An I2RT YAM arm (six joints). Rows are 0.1 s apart.
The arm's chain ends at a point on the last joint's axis. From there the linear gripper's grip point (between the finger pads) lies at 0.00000 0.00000 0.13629 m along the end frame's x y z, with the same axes.
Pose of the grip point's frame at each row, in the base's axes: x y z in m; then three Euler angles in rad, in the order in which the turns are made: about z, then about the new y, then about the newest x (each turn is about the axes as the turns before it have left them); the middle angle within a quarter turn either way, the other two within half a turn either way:
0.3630 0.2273 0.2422 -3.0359 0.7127 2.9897
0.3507 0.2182 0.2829 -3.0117 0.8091 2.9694
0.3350 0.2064 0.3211 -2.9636 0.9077 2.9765
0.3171 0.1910 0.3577 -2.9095 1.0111 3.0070
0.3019 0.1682 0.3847 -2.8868 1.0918 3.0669
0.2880 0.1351 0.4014 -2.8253 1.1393 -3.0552
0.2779 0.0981 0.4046 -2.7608 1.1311 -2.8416
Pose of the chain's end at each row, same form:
0.2776 0.1975 0.3441 -3.0359 0.7127 2.9897
0.2574 0.1825 0.3756 -3.0117 0.8091 2.9694
0.2347 0.1656 0.4039 -2.9636 0.9077 2.9765
0.2099 0.1469 0.4294 -2.9095 1.0111 3.0070
0.1877 0.1280 0.4473 -2.8868 1.0918 3.0669
0.1671 0.1079 0.4582 -2.8253 1.1393 -3.0552
0.1536 0.0917 0.4600 -2.7608 1.1311 -2.8416

